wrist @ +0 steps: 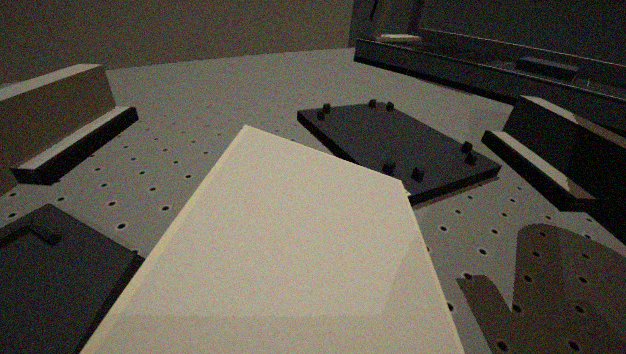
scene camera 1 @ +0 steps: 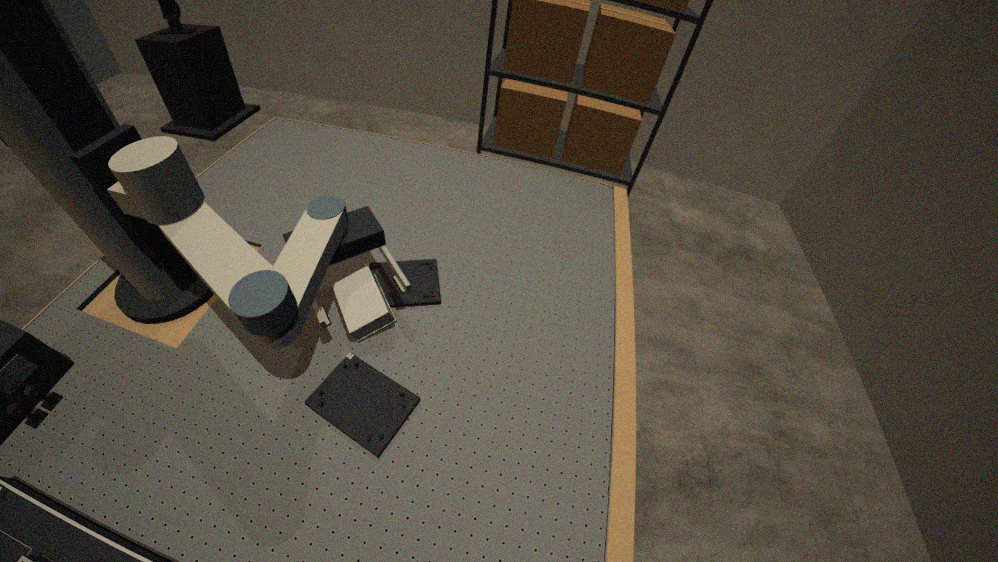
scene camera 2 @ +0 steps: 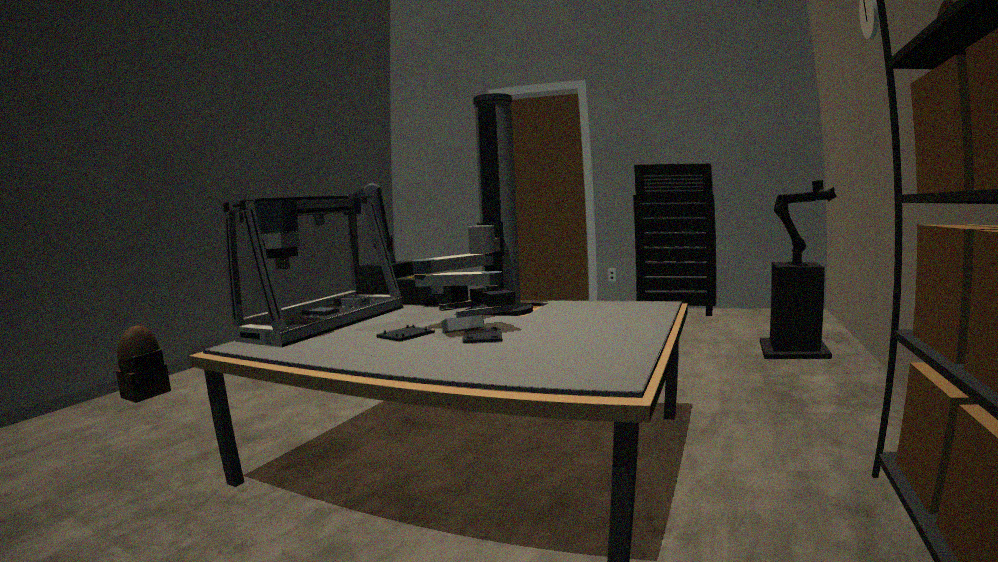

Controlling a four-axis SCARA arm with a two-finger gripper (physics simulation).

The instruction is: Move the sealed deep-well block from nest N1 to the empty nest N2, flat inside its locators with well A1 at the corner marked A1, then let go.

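Seen in the pictures: gripper, between the fingertips: (wrist: 317,103) (scene camera 1: 367,306) (scene camera 2: 447,310); arm's base, origin of its link: (scene camera 1: 174,278) (scene camera 2: 502,311).
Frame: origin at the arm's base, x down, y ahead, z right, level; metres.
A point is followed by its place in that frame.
Observation:
The sealed block (scene camera 1: 363,298) {x -0.068, y 0.483, z -0.045 m} (scene camera 2: 463,323) {x -0.054, y 0.513, z -0.070 m} (wrist: 300,240) {x -0.068, y 0.480, z -0.047 m} has a pale top and sits on the table beside a dark plate (scene camera 1: 427,282) {x -0.025, y 0.576, z -0.154 m} (scene camera 2: 481,336) {x -0.025, y 0.562, z -0.153 m} (wrist: 60,280) {x -0.025, y 0.554, z -0.115 m} with an L-shaped locator, overlapping its edge in scene camera 1. What lies under the block is hidden, and its well A1 cannot be made out. The nest with several small pegs, N2 (scene camera 1: 363,404) {x -0.025, y 0.557, z 0.138 m} (scene camera 2: 405,333) {x -0.025, y 0.576, z 0.118 m} (wrist: 390,135) {x -0.025, y 0.549, z 0.130 m}, is empty; a small pale tag (scene camera 1: 349,356) {x -0.025, y 0.495, z 0.060 m} marks one corner. My gripper (scene camera 1: 363,301) {x -0.094, y 0.510, z -0.014 m} (wrist: 317,103) {x -0.094, y 0.510, z -0.014 m} is open, its fingers spread wide to either side of the block. They do not touch it in the wrist view.
A gantry machine (scene camera 2: 261,335) {x -0.047, y 0.850, z 0.550 m} (wrist: 430,75) {x -0.024, y 0.657, z 0.450 m} stands on the table at the left in scene camera 2. The arm's column (scene camera 1: 118,209) {x -0.270, y 0.103, z 0.048 m} (scene camera 2: 494,160) {x -0.614, y 0.077, z -0.026 m} rises at the rear. Beyond the table are a shelf rack (scene camera 1: 483,118) with boxes and a black pedestal (scene camera 1: 192,80) (scene camera 2: 796,307).

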